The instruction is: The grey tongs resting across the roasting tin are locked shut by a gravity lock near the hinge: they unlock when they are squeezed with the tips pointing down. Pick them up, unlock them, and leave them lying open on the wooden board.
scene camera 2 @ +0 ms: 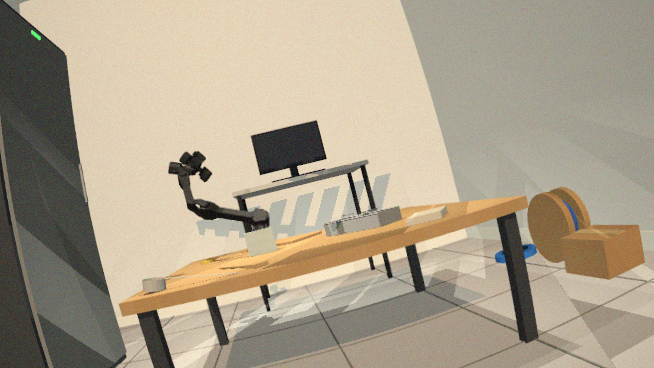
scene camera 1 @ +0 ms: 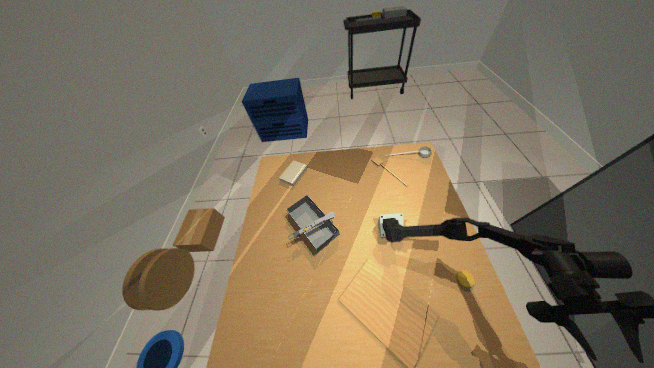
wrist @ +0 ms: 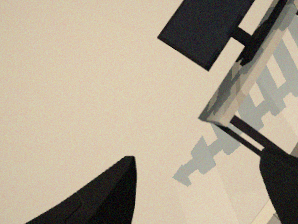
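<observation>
My gripper (wrist: 199,162) is visible. A grey roasting tin (scene camera 1: 304,212), (scene camera 2: 372,220) appears in both of those scene views.
</observation>
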